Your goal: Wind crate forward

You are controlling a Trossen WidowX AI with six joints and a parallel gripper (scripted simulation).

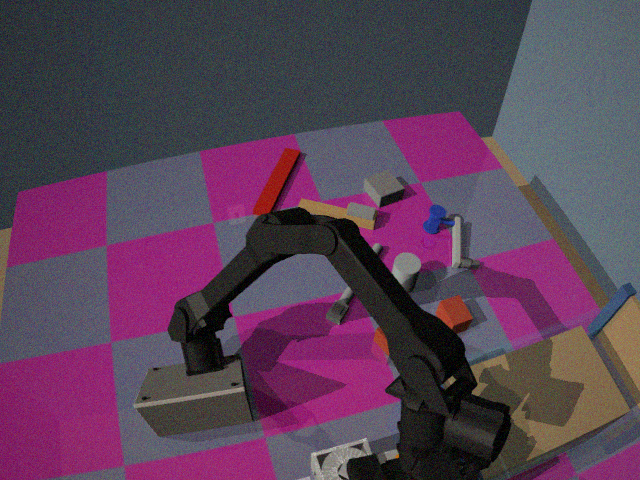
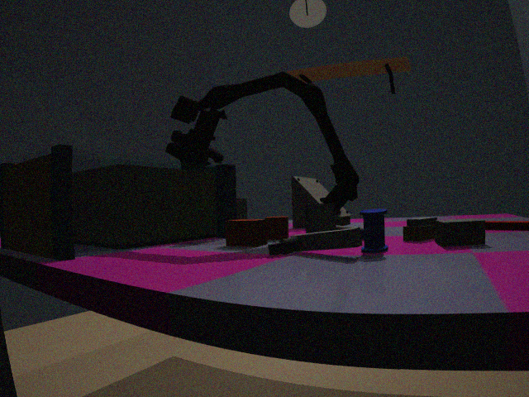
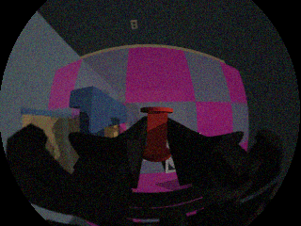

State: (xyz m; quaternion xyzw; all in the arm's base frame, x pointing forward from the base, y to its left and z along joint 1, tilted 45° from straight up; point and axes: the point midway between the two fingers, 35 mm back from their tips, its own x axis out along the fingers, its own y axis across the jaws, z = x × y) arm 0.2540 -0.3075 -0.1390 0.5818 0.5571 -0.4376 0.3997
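Now: gripper tip 3 cm past the winch handle with red hub, 4 cm to the right of it and 4 cm above it. Also, from my gripper tip: winch 9 cm behind, 8 cm to the left, 11 cm below; blue steel frame 9 cm ahead, 9 cm to the left, 3 cm below; red knob 2 cm to the left, 1 cm below.
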